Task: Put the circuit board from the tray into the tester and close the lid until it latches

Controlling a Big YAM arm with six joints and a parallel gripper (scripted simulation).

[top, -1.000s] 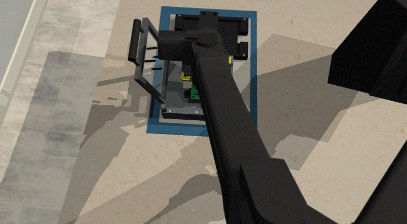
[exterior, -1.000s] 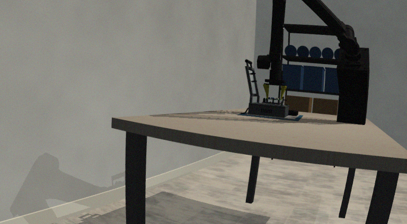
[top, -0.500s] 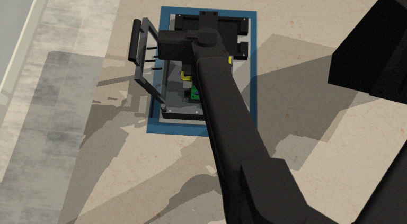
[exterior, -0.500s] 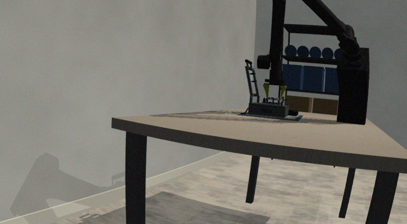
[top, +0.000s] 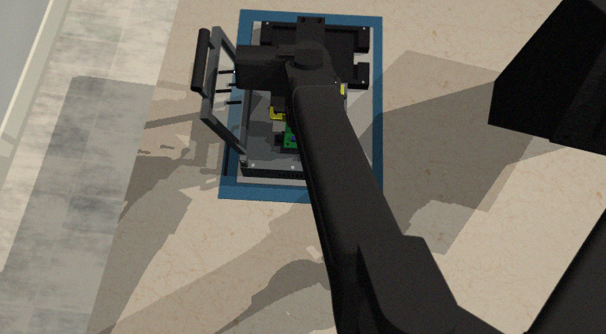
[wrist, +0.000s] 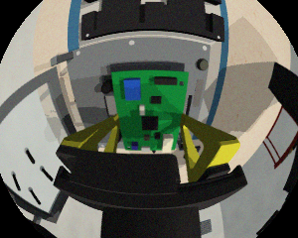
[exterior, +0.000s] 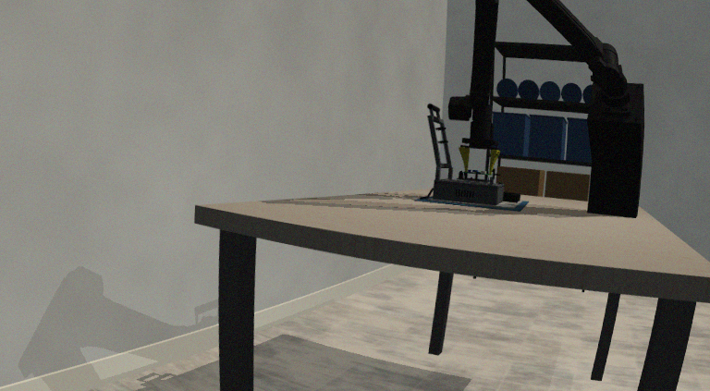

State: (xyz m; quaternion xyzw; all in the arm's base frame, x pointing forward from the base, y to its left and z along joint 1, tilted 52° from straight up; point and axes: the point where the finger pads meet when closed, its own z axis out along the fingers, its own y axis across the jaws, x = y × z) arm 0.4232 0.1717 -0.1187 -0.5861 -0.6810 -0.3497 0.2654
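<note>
Now: hand right at the green circuit board. From my hand the other things lie so: see-through lid 12 cm ahead, 2 cm to the left, 9 cm above.
</note>
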